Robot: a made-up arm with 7 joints.
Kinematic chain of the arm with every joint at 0, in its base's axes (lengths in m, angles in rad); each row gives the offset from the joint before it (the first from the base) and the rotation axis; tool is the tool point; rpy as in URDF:
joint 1: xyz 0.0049 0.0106 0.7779 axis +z
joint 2: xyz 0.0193 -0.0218 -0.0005 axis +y
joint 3: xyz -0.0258 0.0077 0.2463 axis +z
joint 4: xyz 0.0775 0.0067 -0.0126 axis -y
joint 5: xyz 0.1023 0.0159 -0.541 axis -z
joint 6: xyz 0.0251 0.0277 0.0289 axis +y
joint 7: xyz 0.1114 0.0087 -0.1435 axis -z
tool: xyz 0.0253 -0.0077 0.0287 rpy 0 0 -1.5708
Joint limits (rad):
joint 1: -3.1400..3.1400
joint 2: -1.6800..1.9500
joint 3: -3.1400..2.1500
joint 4: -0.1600..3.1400
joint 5: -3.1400..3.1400
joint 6: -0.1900..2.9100
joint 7: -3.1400..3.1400
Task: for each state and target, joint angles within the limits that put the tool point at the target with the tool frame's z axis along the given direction. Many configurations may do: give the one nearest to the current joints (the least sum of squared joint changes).
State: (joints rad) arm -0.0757 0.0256 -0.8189 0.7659 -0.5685 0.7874 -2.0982
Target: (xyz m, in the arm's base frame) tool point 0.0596 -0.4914 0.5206 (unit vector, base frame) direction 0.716 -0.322 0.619
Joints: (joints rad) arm -0.3703 0.0347 -1.1049 0.6916 -0.7551 1.3121 -2.1944
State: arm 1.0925 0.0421 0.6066 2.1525 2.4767 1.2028 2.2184
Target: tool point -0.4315 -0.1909 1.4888 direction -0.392 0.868 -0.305
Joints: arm 1.3116 -0.3883 1.4370 2.3177 2.6344 1.6823 1.9159
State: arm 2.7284 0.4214 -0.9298 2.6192 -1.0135 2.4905 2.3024
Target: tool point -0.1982 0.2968 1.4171 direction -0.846 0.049 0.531
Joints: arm 2.5792 0.4997 -1.0338 3.0293 -1.1594 2.4975 2.3671
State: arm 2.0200 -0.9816 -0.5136 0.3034 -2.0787 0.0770 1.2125
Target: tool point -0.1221 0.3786 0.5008 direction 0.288 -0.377 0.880
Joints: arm 2.5582 -0.2897 -1.3236 0.2364 -1.8468 -0.1402 1.3880
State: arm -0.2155 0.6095 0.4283 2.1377 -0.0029 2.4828 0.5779
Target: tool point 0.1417 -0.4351 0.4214 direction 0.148 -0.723 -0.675
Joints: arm -1.0063 1.2625 -0.2948 1.7873 0.0111 2.8884 0.5908
